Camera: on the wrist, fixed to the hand. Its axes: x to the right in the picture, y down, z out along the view.
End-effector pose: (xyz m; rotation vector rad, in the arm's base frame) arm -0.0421 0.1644 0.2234 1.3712 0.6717 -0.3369
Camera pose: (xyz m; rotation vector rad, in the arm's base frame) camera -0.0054 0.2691 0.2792 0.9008 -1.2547 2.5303
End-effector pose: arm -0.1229 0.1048 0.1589 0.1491 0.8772 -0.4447
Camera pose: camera -0.1435 0.2056 0.0893 1.2722 0.4449 2.6148
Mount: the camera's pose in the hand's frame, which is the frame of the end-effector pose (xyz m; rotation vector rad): 0.0104 0.0854 -0.0896 0.1038 -0.7673 -3.0305
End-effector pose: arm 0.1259 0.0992 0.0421 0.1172 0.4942 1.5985
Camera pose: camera 0.0130 0.0868 -0.0082 -0.0348 -0.1941 -1.4521
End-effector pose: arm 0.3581 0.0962 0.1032 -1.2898 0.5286 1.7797
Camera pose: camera 0.3362 -0.0129 0.0480 -0.0427 -1.2608 -0.6279
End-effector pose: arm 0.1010 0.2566 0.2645 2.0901 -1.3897 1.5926
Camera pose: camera -0.0225 0.2588 0.2780 1.5061 1.7173 -0.5988
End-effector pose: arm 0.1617 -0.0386 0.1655 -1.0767 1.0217 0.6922
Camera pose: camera 0.0632 -0.0930 0.1129 -0.8636 -1.5444 -1.3887
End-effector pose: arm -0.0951 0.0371 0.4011 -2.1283 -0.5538 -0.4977
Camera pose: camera -0.0530 -0.0798 0.4012 -0.4833 2.6033 0.5556
